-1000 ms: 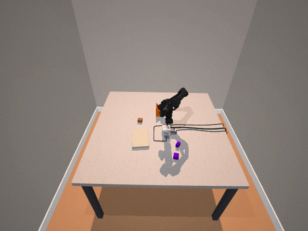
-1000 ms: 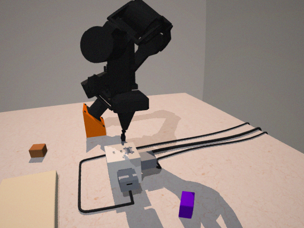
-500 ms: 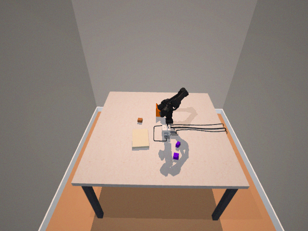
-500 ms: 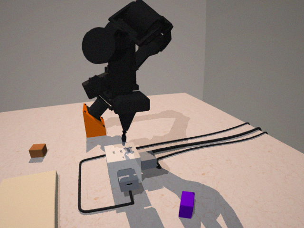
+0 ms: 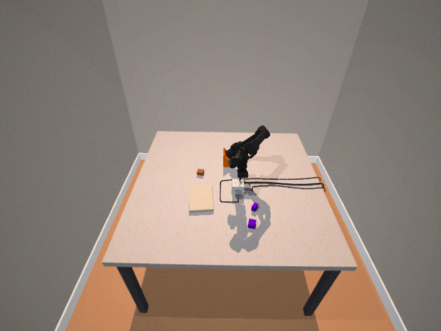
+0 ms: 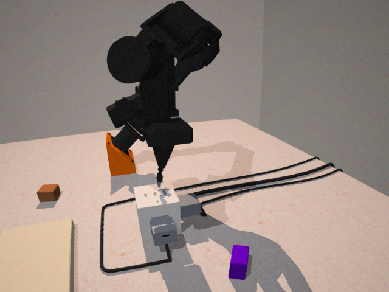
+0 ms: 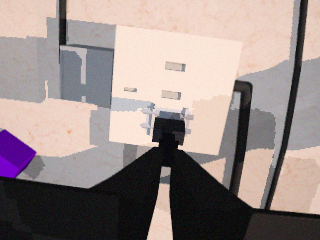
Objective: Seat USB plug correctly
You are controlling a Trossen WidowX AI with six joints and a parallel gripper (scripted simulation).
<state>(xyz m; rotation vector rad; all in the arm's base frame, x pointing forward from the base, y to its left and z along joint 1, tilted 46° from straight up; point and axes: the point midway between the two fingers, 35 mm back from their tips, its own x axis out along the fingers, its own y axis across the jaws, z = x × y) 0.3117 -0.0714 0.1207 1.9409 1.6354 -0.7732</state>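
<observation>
My gripper tip is 60 mm above the USB socket. Round my gripper tip: cream pad: 50 mm ahead, 260 mm to the right, 120 mm below; then brown block: 210 mm behind, 260 mm to the right, 120 mm below; then black USB plug: 20 mm below.
</observation>
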